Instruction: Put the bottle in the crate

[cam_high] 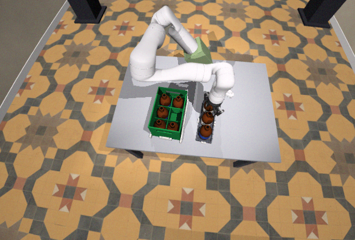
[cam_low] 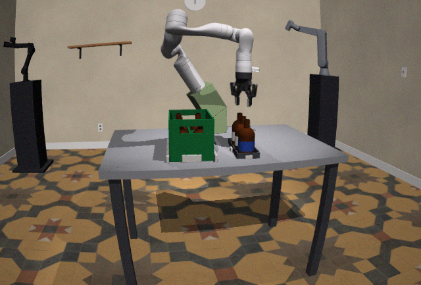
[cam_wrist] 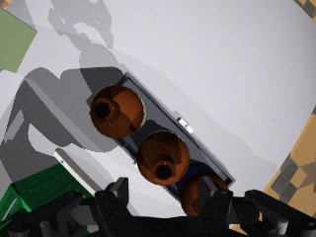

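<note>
Right now my hand is 14 cm above the brown bottle. The rest, counted from my hand: tray 21 cm below; then white-label bottle 9 cm behind, 1 cm to the left, 14 cm below; then crate 1 cm behind, 24 cm to the right, 14 cm below.
</note>
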